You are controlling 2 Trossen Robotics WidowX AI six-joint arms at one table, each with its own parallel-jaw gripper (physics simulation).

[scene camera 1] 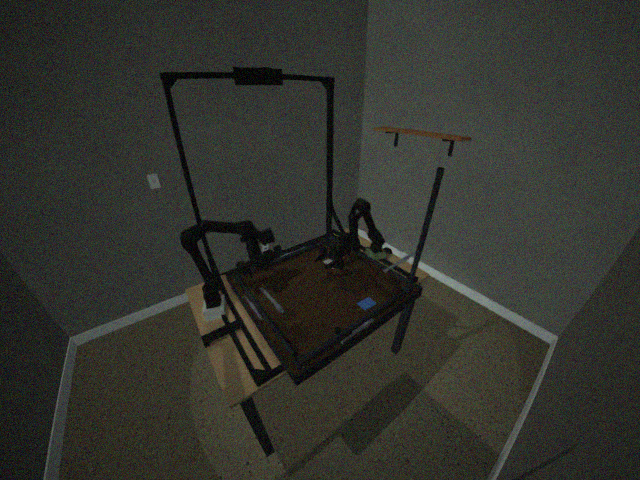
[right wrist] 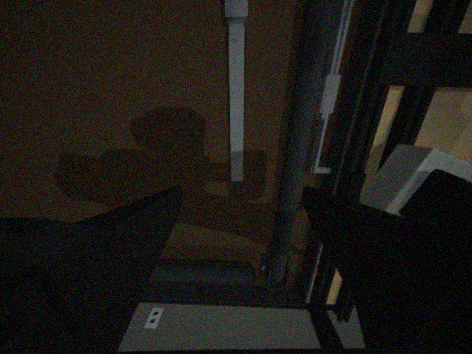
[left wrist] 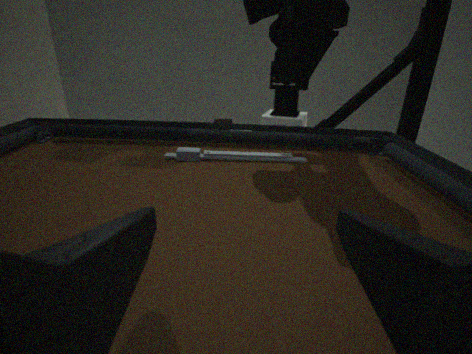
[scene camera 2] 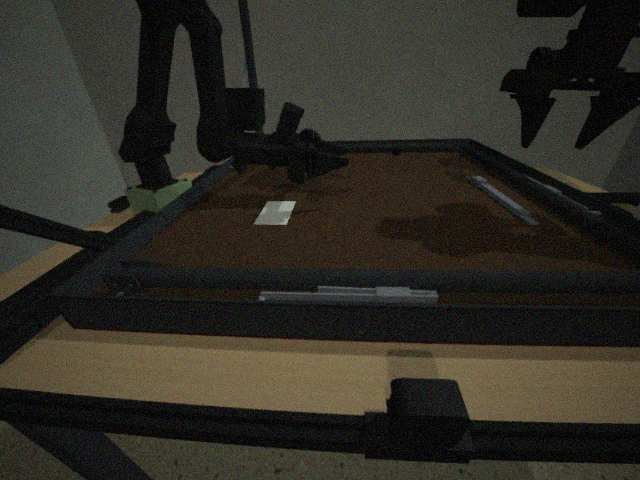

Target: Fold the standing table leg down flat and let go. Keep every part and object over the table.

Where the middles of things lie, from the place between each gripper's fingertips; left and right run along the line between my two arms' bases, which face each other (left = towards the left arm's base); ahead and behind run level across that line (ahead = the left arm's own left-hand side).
Right now my right hand is 5 cm past the white patch point(scene camera 2: 274, 212), 44 cm to the right of it and 12 cm above it.
I see my left gripper 8 cm past the white patch, 13 cm to the right of it and 9 cm above it.
